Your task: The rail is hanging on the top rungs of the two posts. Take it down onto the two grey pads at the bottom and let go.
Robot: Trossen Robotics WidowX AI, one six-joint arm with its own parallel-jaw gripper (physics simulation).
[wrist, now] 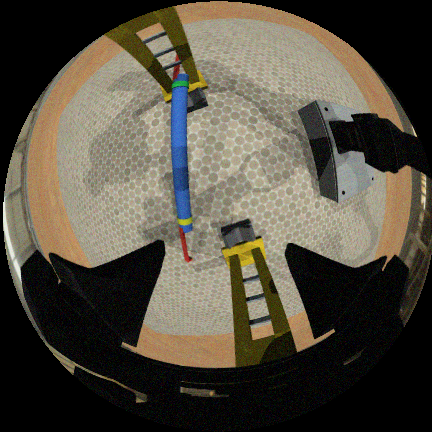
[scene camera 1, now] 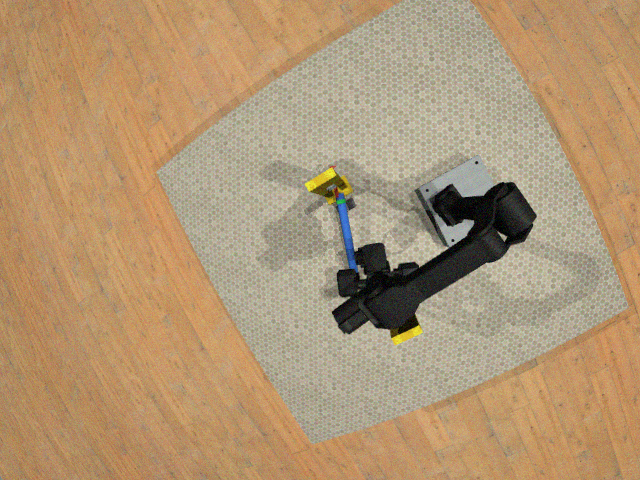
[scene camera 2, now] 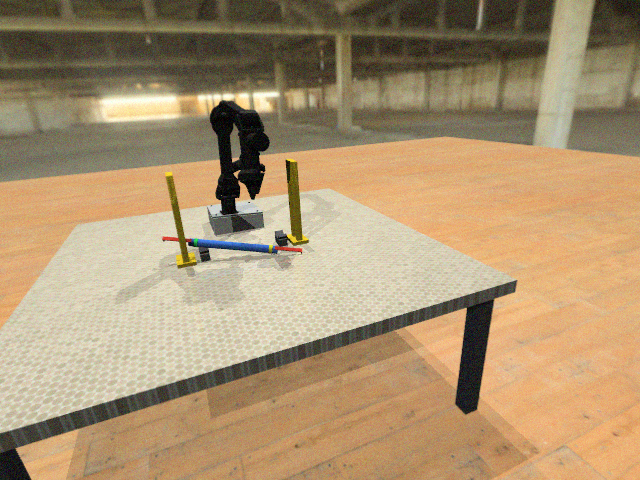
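Where they show: gripper, between the fingertips: [wrist: 227, 249] [scene camera 2: 255, 196]; arm's base, origin of its link: [wrist: 341, 135] [scene camera 1: 443, 202] [scene camera 2: 229, 212].
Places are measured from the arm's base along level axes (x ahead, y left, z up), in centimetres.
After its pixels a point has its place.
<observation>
The blue rail [scene camera 1: 346, 227] @[x 28.1, y -9.8, z -1.4 cm] [scene camera 2: 235, 245] @[x 31.3, y -5.9, z -2.7 cm] [wrist: 179, 135] @[x 28.6, y -8.2, z -1.7 cm] has red ends and green and yellow bands. It lies low and askew, off the top rungs. Its green-banded end is at one yellow post [scene camera 1: 323, 180] @[x 23.9, y -21.1, z 22.5 cm] [scene camera 2: 176, 217] @[x 27.8, y -22.3, z 9.4 cm], its red tip passing between that post's uprights, beside or over a grey pad [scene camera 2: 204, 254] @[x 27.6, y -15.9, z -5.0 cm] [wrist: 197, 100] @[x 23.5, y -14.1, z -4.0 cm]; contact is unclear. Its yellow-banded end is clearly off the other pad [scene camera 2: 280, 237] @[x 29.8, y 10.9, z -4.0 cm] [wrist: 239, 233] @[x 26.7, y 12.0, z -4.9 cm], at the second post [scene camera 1: 406, 334] @[x 27.5, y 17.9, z 22.6 cm] [scene camera 2: 294, 201] @[x 30.8, y 16.9, z 8.7 cm] [wrist: 280, 310] @[x 24.5, y 17.4, z 10.6 cm]. My gripper [scene camera 2: 252, 196] @[x 26.8, y 4.2, z 11.6 cm] [wrist: 227, 249] @[x 26.8, y 4.2, z 11.6 cm] is open and empty, high above the table, pointing down.
The grey base box [scene camera 1: 465, 178] @[x -9.2, y -2.3, z 0.0 cm] [scene camera 2: 237, 222] @[x 4.6, y 1.8, z -3.5 cm] [wrist: 327, 170] @[x 5.1, y 6.4, z -3.1 cm] stands on the tiled table top [scene camera 1: 413, 77] @[x -17.3, y -37.9, z -7.4 cm] [scene camera 2: 155, 330] @[x 62.3, y -34.1, z -7.4 cm] [wrist: 280, 65] @[x -0.9, y -22.3, z -7.4 cm]. In scene camera 1 the arm covers the rail's yellow-banded end and part of the second post. Both posts stand upright.
</observation>
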